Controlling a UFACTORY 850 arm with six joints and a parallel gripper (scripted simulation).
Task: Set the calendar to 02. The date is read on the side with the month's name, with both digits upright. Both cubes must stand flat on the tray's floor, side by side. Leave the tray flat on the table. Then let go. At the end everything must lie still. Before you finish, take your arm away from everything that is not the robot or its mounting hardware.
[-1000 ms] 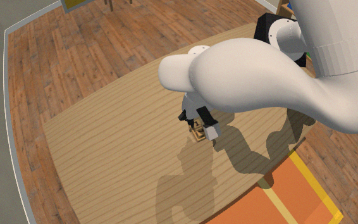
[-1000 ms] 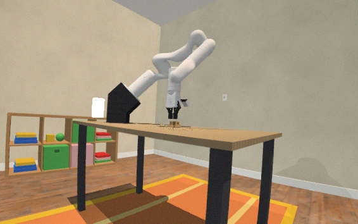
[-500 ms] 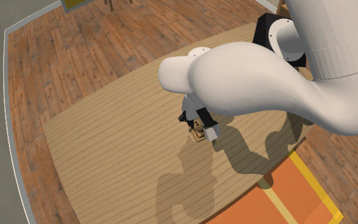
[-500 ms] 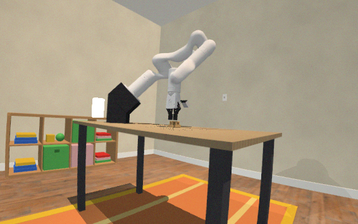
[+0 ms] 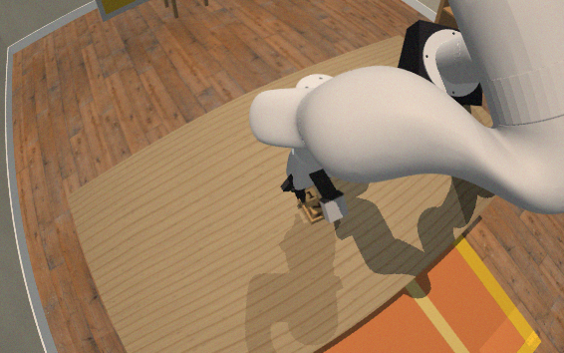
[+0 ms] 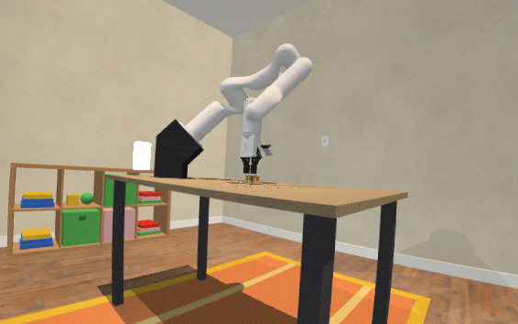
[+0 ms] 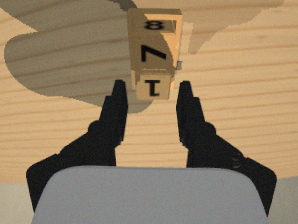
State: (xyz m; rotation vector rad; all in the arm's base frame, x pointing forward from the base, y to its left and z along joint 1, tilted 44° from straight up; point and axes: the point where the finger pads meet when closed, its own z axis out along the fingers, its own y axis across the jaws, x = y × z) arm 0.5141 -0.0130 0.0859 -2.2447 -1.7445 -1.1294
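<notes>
Now: hand 4 cm above the wooden cube. The rest, counted from my hand: wooden calendar tray (2 cm to the left, 6 cm below).
</notes>
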